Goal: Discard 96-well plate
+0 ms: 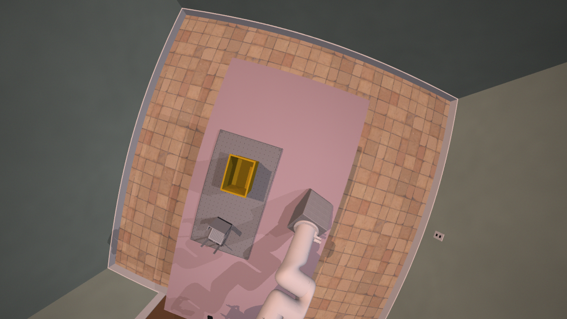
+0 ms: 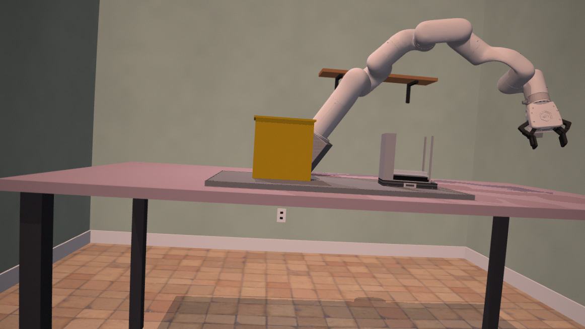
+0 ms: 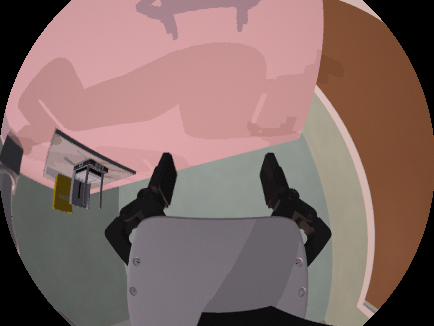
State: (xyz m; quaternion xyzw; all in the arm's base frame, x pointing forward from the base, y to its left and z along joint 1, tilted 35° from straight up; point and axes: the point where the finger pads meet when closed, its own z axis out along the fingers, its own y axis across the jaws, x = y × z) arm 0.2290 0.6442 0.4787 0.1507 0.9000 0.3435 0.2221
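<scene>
Right now the dark plate is 170 mm ahead of my hand, 520 mm to the right of it and 130 mm below it. Also, from my hand: yellow plastics bin W1 (180 mm ahead, 890 mm to the right, 70 mm below).
</scene>
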